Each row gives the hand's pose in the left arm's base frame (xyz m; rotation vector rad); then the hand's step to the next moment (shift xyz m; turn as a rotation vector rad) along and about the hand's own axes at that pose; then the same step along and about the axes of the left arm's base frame.
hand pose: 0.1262 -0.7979 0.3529 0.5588 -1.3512 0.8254
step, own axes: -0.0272 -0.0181 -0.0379 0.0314 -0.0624 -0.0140
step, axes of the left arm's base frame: 0.0373 0.0129 -0.0308 0.0581 -0.0212 0.0353
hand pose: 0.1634 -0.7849 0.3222 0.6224 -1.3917 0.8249
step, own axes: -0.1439 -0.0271 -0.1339 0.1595 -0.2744 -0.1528
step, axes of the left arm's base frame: 0.1030 0.0716 -0.1537 0.3096 -0.0176 0.1672
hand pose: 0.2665 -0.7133 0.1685 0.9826 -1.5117 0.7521
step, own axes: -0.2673 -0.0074 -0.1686 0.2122 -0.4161 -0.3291
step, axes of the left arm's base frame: 0.0897 0.1918 -0.2347 0.5142 0.0637 0.2408
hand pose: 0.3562 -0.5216 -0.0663 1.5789 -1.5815 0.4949
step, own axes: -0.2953 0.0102 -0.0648 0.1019 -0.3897 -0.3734
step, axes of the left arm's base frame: -0.0307 0.2363 -0.1863 0.4867 0.1705 0.1890
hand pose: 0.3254 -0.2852 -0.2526 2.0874 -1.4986 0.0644
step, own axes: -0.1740 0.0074 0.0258 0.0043 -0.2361 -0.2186
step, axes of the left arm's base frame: -0.0786 0.1357 -0.0800 0.2713 0.1490 0.0879
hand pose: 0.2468 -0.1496 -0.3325 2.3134 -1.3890 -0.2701
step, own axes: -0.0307 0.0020 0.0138 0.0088 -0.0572 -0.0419
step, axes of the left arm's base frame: -0.0215 0.0225 -0.0129 0.0653 0.0265 0.0118
